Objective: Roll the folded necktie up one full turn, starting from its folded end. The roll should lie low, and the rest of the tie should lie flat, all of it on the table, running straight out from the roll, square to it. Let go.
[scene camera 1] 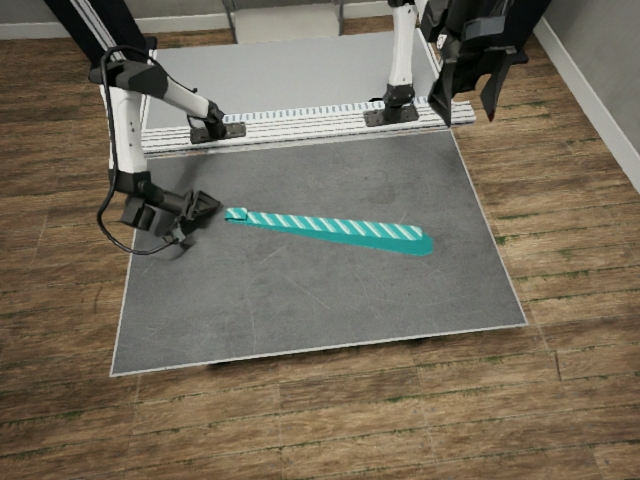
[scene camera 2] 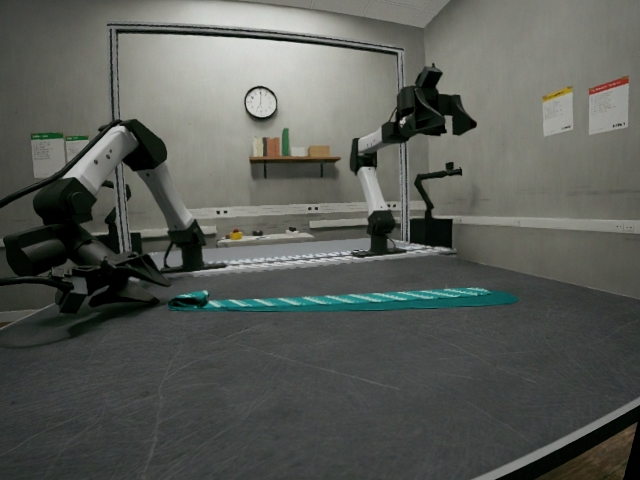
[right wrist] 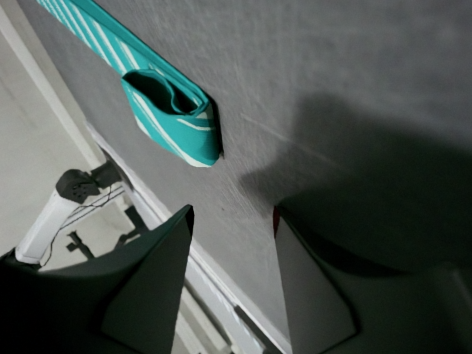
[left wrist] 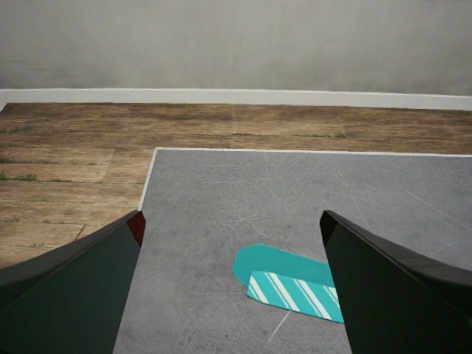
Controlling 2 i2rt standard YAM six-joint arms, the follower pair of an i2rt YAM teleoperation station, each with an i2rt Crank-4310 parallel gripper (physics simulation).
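The teal necktie with white stripes lies flat and straight on the table, its wide plain-teal layer showing along one side. At its left end in the scene views the folded end is turned over into a small, low roll, with open hollows visible from the side. My right gripper is open and empty, tilted low over the table just beyond the roll, apart from it. My left gripper is open and empty, raised high, far from the tie.
The grey table has a pale edge. The white mounting rail with both arm bases runs along its back. A dark shadow of the right arm falls on the table beside the roll in the right wrist view.
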